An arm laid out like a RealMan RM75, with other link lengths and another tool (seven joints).
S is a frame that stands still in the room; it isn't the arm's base.
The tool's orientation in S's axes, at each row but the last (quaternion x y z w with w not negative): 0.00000 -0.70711 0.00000 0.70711; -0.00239 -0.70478 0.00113 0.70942; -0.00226 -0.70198 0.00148 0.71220; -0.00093 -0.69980 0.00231 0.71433; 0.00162 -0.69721 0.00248 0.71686; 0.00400 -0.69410 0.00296 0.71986; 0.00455 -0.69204 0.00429 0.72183; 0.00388 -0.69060 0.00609 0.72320; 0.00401 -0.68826 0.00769 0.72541; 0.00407 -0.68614 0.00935 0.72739
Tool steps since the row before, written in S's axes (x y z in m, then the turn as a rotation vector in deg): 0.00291 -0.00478 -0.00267 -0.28 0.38 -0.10; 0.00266 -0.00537 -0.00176 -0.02 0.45 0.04; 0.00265 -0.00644 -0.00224 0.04 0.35 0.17; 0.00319 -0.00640 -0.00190 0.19 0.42 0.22; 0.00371 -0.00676 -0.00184 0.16 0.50 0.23; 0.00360 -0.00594 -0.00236 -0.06 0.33 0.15; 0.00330 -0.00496 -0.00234 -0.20 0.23 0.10; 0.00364 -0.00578 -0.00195 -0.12 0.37 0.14; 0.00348 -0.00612 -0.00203 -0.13 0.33 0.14; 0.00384 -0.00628 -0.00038 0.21 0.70 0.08
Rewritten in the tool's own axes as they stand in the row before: -0.00267 -0.00478 -0.00291 -0.10 0.38 0.28; -0.00177 -0.00536 -0.00268 0.04 0.45 0.02; -0.00224 -0.00643 -0.00269 0.17 0.35 -0.04; -0.00186 -0.00640 -0.00322 0.23 0.42 -0.19; -0.00174 -0.00678 -0.00372 0.24 0.50 -0.16; -0.00222 -0.00598 -0.00362 0.15 0.33 0.06; -0.00220 -0.00500 -0.00333 0.09 0.23 0.20; -0.00180 -0.00583 -0.00364 0.14 0.37 0.12; -0.00188 -0.00617 -0.00348 0.13 0.33 0.13; -0.00021 -0.00635 -0.00374 0.10 0.70 -0.22
